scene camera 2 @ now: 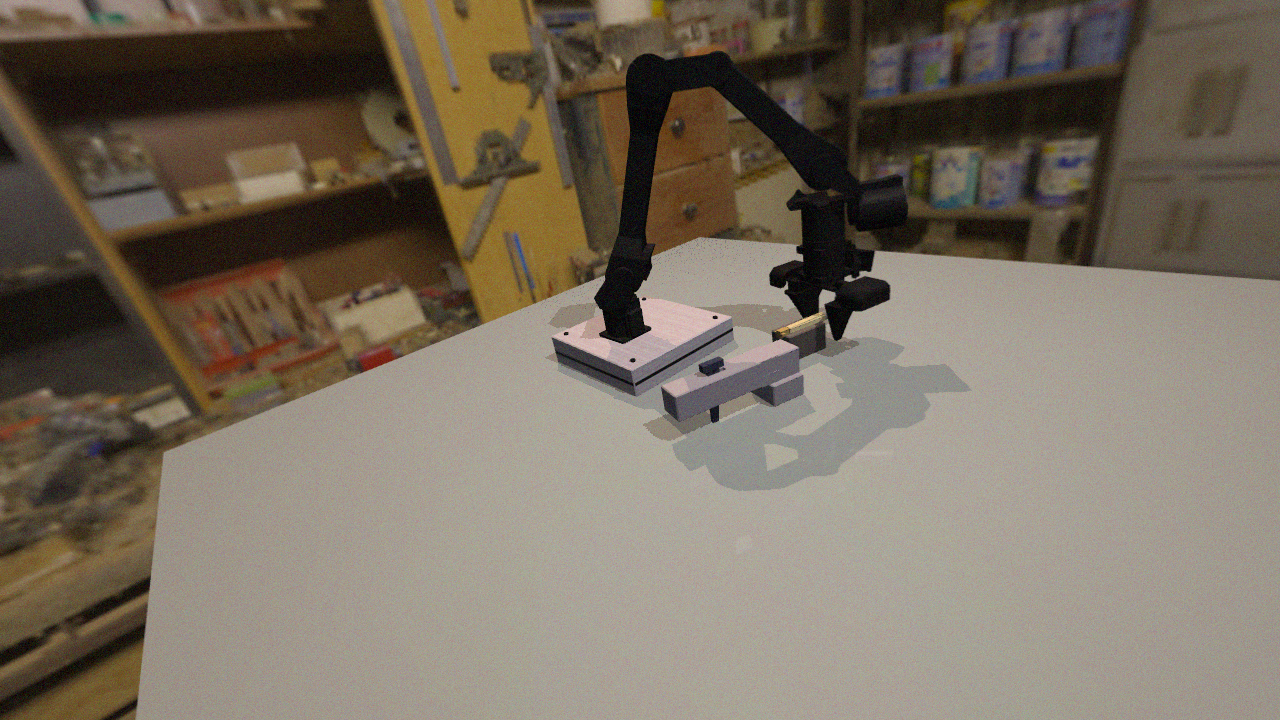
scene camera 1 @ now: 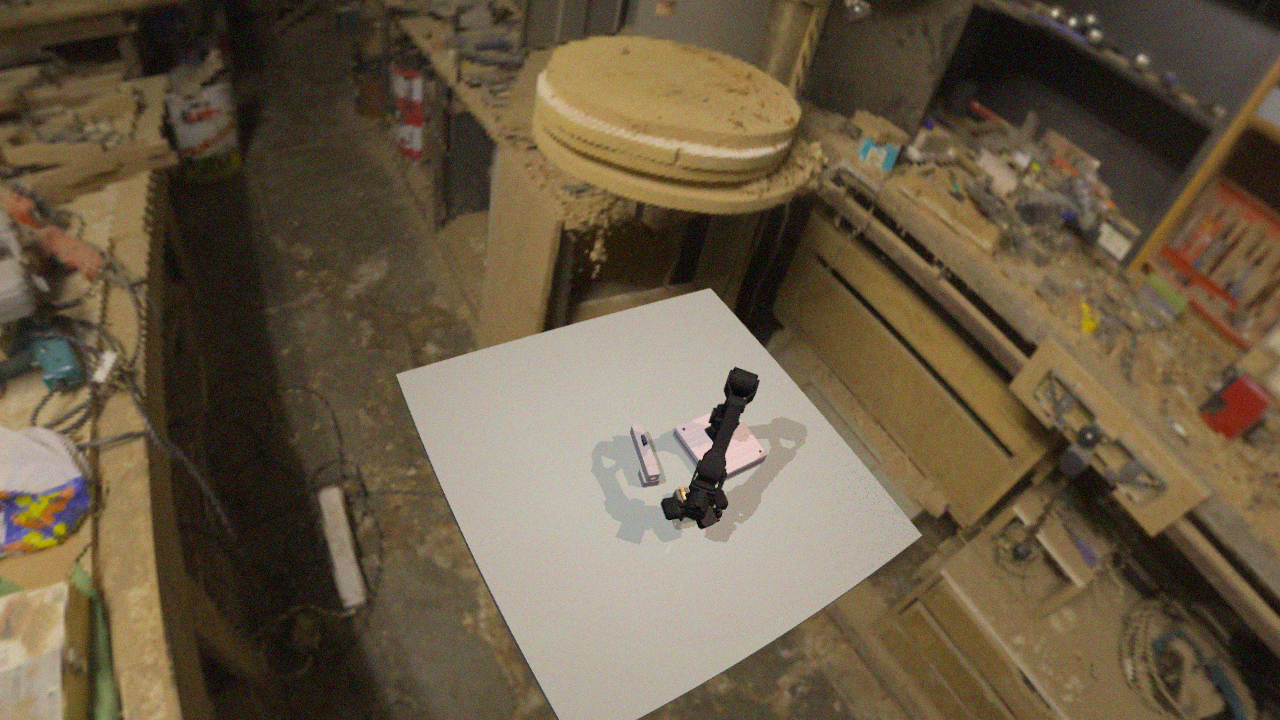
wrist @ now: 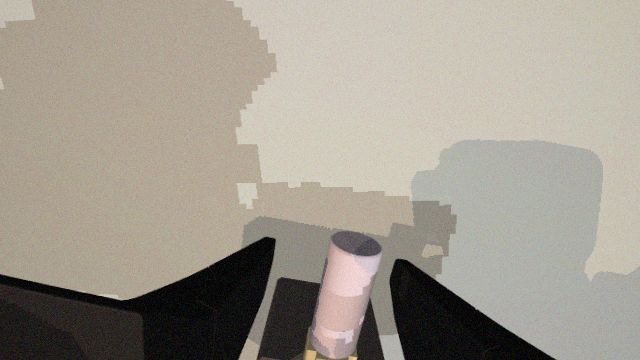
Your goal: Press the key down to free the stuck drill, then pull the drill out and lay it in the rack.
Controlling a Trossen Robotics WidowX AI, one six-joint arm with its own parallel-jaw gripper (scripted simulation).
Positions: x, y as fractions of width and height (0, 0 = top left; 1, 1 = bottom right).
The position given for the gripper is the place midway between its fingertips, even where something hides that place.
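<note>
Scene camera 2 takes in the gripper (scene camera 2: 0.64, 0.47), a dark rack (scene camera 2: 0.63, 0.47) and a housing block (scene camera 2: 0.60, 0.52). The block is visible from scene camera 1 too (scene camera 1: 0.51, 0.66), while the wrist view gives another look at the gripper (wrist: 0.52, 0.72).
</note>
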